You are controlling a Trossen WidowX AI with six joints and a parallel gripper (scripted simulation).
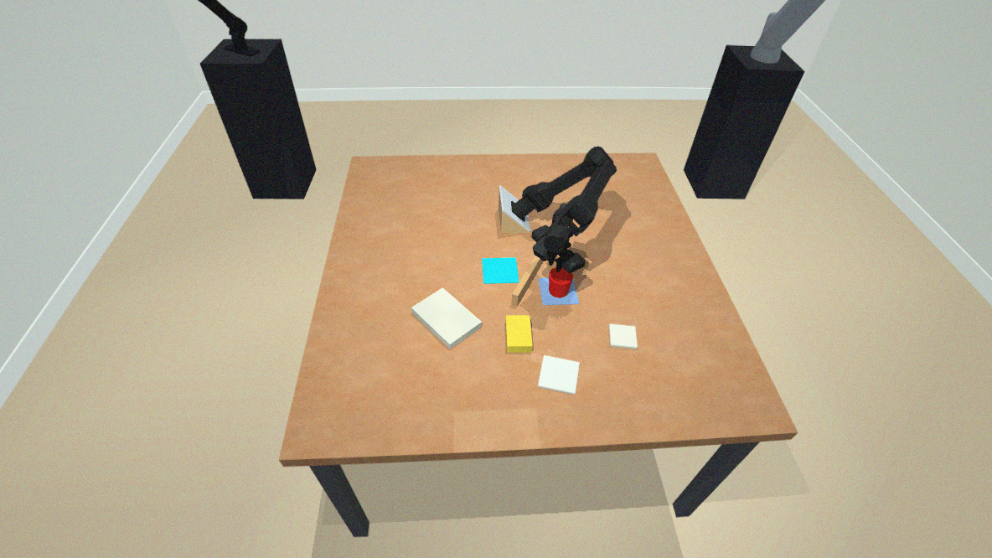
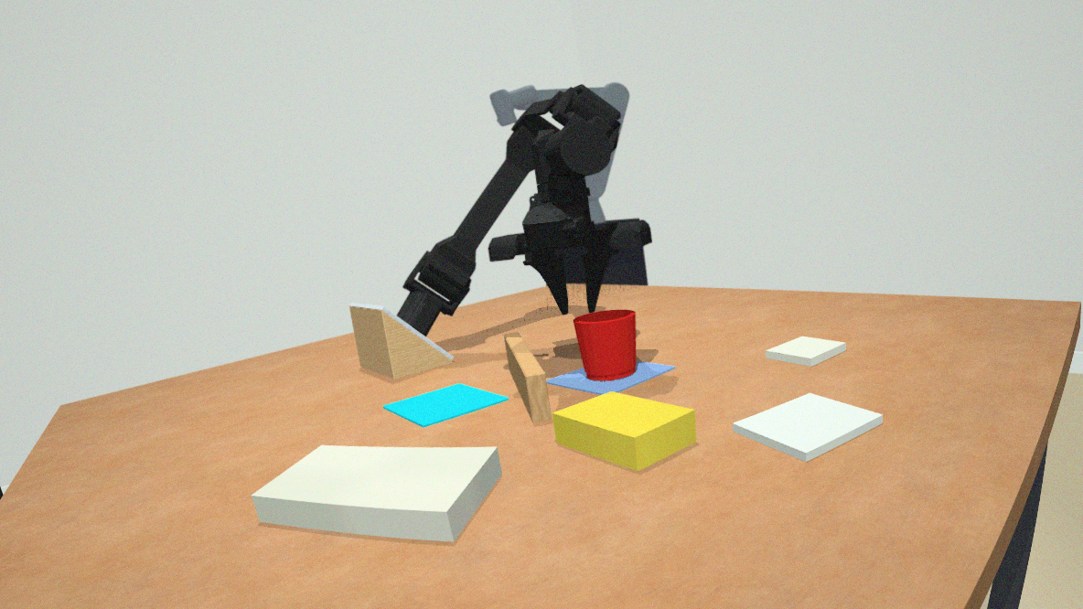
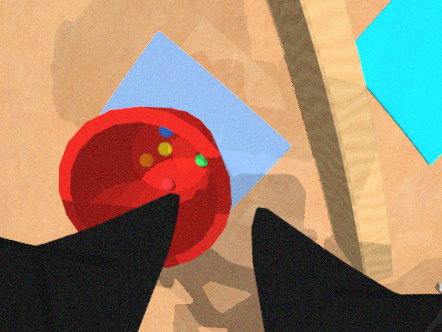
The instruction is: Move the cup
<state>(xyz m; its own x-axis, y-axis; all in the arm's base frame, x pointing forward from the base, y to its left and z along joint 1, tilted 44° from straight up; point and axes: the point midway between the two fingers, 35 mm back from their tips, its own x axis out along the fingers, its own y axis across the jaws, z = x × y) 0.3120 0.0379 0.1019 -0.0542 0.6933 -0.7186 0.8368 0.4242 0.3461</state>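
My gripper tip is now 4 cm above the red cup, 3 cm short of it and 2 cm to the right of it. Round my gripper tip: blue pad: 9 cm below, 2 cm to the left, 2 cm ahead; wooden plank: 7 cm to the right, 6 cm below, 2 cm behind; cyan pad: 16 cm to the right, 9 cm below, 7 cm behind.
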